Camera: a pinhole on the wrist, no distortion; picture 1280 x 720 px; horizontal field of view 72.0 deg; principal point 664.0 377.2 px. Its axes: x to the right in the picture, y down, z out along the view. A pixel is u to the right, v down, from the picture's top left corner.
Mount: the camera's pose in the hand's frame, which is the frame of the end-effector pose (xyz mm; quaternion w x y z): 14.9 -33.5 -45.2 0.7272 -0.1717 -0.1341 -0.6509
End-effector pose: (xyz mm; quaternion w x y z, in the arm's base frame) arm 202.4 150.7 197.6 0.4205 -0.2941 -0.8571 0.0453
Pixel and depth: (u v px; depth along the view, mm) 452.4 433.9 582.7
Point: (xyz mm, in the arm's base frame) 23.1 533.0 -147.8
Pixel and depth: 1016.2 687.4 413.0
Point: -173.7 325.0 79.1
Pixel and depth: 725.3 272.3 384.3
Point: 20.2 278.9 -50.5
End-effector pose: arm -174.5 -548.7 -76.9 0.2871 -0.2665 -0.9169 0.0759
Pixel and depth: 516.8 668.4 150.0
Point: -237.6 -464.2 -124.7
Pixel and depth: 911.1 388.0 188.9
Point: -278.6 -532.1 -184.4
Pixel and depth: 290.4 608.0 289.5
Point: -231.2 -326.5 -228.1
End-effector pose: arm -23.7 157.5 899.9 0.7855 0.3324 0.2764 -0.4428
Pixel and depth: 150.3 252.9 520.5
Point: 382.2 139.9 1273.7
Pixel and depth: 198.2 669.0 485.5
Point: 455.1 27.7 1072.6
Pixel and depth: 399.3 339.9 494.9
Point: 291.2 19.2 1206.3
